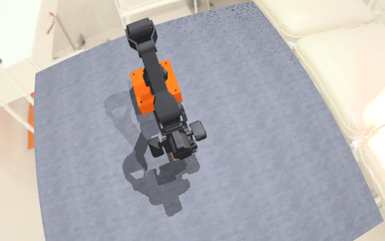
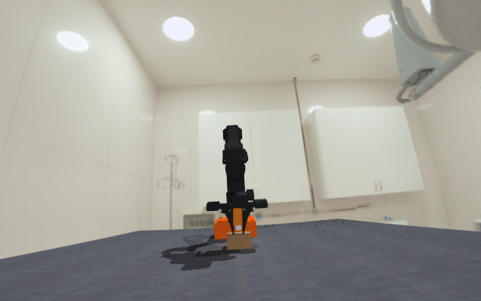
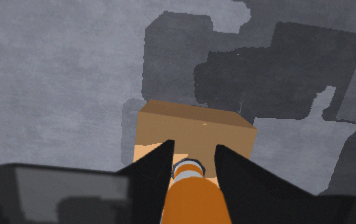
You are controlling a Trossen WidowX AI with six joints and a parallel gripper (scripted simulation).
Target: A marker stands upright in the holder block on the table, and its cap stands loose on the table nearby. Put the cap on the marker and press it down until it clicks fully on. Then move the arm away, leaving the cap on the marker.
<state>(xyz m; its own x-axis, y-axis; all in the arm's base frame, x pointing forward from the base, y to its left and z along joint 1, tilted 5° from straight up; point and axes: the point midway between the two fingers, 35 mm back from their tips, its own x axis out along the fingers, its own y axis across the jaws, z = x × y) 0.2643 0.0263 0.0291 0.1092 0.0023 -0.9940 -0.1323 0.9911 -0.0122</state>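
Now: gripper tip 2 cm past the white marker and 3 cm below it. The rest, counted from my gripper tip: orange cap (2 cm behind, 5 cm above); tan holder block (2 cm behind, 2 cm below).
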